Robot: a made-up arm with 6 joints.
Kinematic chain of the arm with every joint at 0, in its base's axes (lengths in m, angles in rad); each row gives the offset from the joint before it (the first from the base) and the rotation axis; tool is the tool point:
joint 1: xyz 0 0 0.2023 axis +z
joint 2: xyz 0 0.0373 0 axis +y
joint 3: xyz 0 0 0.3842 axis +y
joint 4: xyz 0 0 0.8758 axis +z
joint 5: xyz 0 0 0 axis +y
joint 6: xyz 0 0 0.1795 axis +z
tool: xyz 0 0 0
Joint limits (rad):
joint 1: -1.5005..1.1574
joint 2: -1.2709..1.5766
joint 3: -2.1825..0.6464
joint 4: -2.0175..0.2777
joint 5: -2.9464..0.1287
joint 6: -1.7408..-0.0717
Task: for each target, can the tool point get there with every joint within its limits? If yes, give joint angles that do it. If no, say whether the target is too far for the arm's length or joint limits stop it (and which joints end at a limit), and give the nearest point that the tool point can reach.
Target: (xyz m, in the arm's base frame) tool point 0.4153 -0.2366 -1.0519
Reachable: no: joint limits stop it (at a limit: joint 1, joint 2, joint 3) | nearest point 0.1237 0.0189 -0.6474 | short by 0.560 m
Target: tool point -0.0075 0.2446 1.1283
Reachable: yes | joints -1.1533 1.1480 -1.6304 -0.3415 -1.1548 -1.1007
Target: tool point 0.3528 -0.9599 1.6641
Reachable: no: too far | nearest point 0.2848 -0.7748 1.3823 | short by 0.344 m
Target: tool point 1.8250 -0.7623 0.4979
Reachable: no: too far | nearest point 1.3142 -0.5489 0.4152 | short by 0.560 m
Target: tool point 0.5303 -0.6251 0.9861
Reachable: yes | joints -1.0652 0.9776 -0.2440 -1.4056 -2.3669 -1.1656
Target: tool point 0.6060 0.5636 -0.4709
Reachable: no: joint limits stop it (at a limit: joint 2, joint 3, joint 4) | nearest point 0.7205 0.6701 -0.3300 | short by 0.210 m
